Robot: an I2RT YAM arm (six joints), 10 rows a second.
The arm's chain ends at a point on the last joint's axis. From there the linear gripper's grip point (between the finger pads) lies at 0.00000 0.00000 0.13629 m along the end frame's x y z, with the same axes.
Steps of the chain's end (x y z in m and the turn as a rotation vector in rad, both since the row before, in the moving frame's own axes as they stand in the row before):
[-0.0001 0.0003 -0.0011 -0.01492 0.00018 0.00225]
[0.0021 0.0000 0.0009 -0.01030 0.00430 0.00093]
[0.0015 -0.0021 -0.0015 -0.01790 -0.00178 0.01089]
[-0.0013 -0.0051 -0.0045 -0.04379 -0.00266 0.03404]
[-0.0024 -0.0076 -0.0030 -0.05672 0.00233 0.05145]
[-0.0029 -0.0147 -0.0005 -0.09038 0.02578 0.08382]
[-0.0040 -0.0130 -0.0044 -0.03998 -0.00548 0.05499]
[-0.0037 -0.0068 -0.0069 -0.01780 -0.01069 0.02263]
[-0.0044 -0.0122 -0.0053 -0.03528 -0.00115 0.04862]
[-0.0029 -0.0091 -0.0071 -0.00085 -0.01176 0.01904]
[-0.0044 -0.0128 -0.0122 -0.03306 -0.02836 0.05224]
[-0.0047 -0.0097 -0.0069 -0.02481 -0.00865 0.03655]
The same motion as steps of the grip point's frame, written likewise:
[-0.0001 0.0023 -0.0011 -0.01492 0.00018 0.00225]
[0.0027 0.0014 0.0009 -0.01030 0.00430 0.00093]
[0.0012 0.0003 -0.0015 -0.01790 -0.00178 0.01089]
[-0.0018 0.0009 -0.0046 -0.04379 -0.00266 0.03404]
[-0.0023 0.0001 -0.0032 -0.05672 0.00233 0.05145]
[0.0001 -0.0023 -0.0011 -0.09038 0.02578 0.08382]
[-0.0049 -0.0076 -0.0045 -0.03998 -0.00548 0.05499]
[-0.0052 -0.0044 -0.0069 -0.01780 -0.01069 0.02263]
[-0.0047 -0.0074 -0.0054 -0.03528 -0.00115 0.04862]
[-0.0045 -0.0090 -0.0071 -0.00085 -0.01176 0.01904]
[-0.0084 -0.0084 -0.0123 -0.03306 -0.02836 0.05224]
[-0.0059 -0.0063 -0.0069 -0.02481 -0.00865 0.03655]

